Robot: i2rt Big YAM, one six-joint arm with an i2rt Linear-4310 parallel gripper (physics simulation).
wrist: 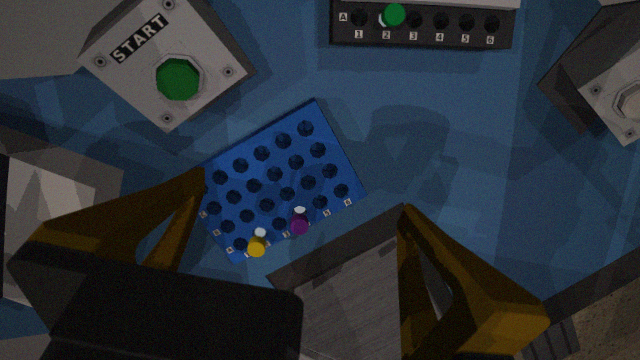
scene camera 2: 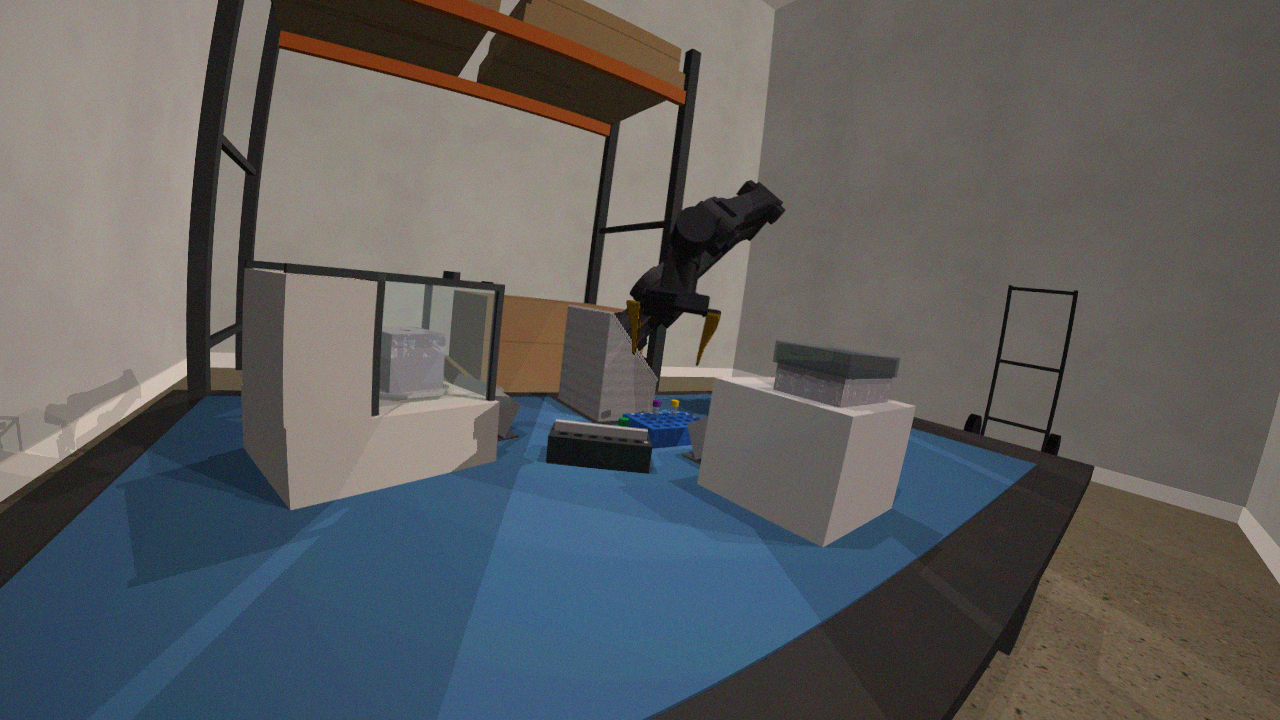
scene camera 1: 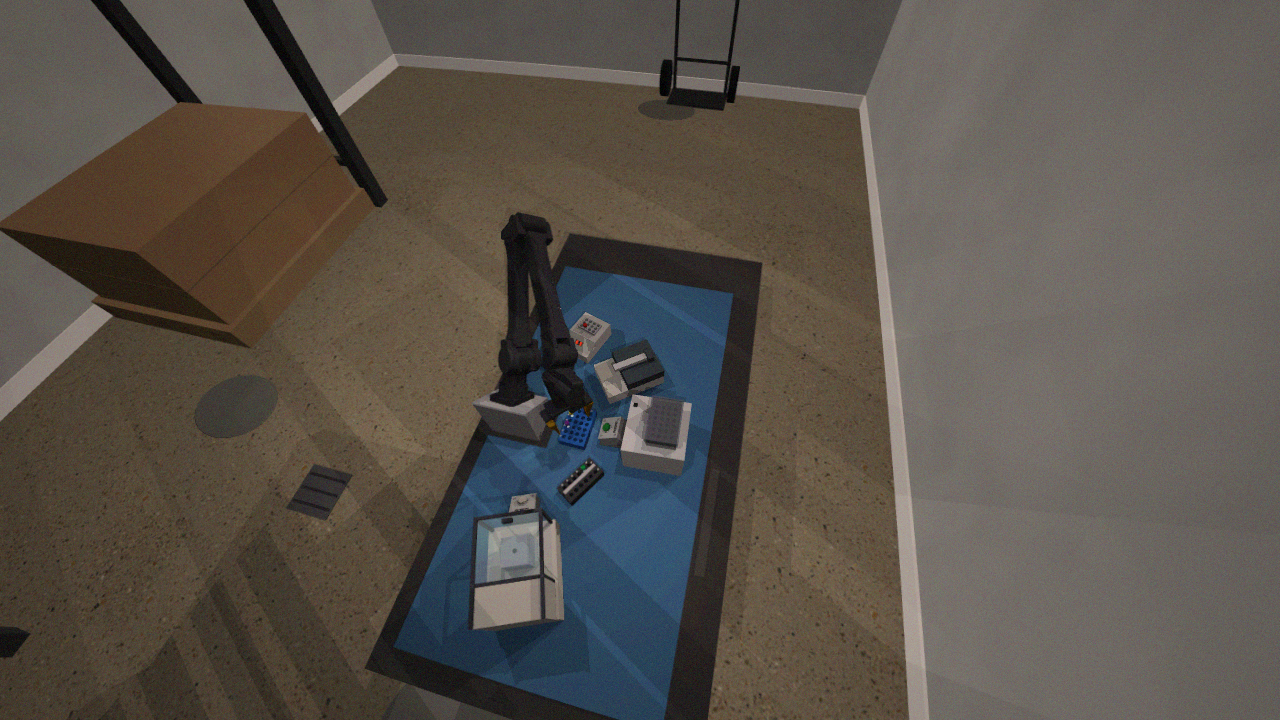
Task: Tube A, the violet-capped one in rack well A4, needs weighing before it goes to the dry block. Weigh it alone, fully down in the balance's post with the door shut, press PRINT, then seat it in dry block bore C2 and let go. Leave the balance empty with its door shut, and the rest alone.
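Places are measured from the arm's base along level axes (x ahead, y left, z up), in centimetres.
Pixels of known places: gripper, between the fingertips: (wrist: 305, 195) (scene camera 2: 665, 359) (scene camera 1: 573, 424); arm's base, origin of its link: (scene camera 2: 614, 344) (scene camera 1: 512, 398).
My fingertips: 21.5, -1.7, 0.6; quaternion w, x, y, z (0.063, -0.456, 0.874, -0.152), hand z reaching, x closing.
Note:
Ahead of a thing's pixels: the offset from my fingertips to its middle, as dx, dy, dz. "*": to the spot under its first point.
The violet-capped tube {-4.9, +2.7, -9.9} (wrist: 299, 225) (scene camera 2: 657, 403) stands in well A4 of the blue rack {-2.1, +3.9, -11.5} (wrist: 334, 150) (scene camera 2: 666, 437). My gripper (wrist: 305, 195) (scene camera 2: 666, 356) (scene camera 1: 570, 415) is open and empty above the rack, its fingertips wide apart with the violet cap below and between them in the wrist view. The balance {+0.7, -36.3, -1.9} (scene camera 1: 514, 608) (scene camera 2: 331, 429) has a glass chamber with no tube visible on its pan (scene camera 1: 514, 550); its door state is hard to tell. A white unit {+18.9, +6.8, -3.6} (scene camera 1: 653, 456) (scene camera 2: 805, 465) carries a grey bored block under a lid, apparently the dry block. A small button box {* -5.5, -24.0, -5.8} (scene camera 1: 523, 501) (wrist: 607, 100) sits beside the balance; no PRINT lettering is readable.
A yellow-capped tube {-5.2, +6.4, -9.9} (wrist: 256, 247) (scene camera 2: 674, 403) stands in A2. A dark rack {+6.1, -12.1, -10.7} (scene camera 1: 581, 480) (scene camera 2: 597, 450) (wrist: 504, 34) holds a green-capped tube {+5.9, -8.8, -9.7} (wrist: 393, 15). A START box {* +9.3, +6.8, -5.9} (wrist: 135, 70) (scene camera 1: 610, 429), a grey-lidded device {+6.4, +27.5, -8.0} (scene camera 1: 631, 368) and a keypad unit {-13.2, +36.3, -9.6} (scene camera 1: 590, 333) stand nearby.

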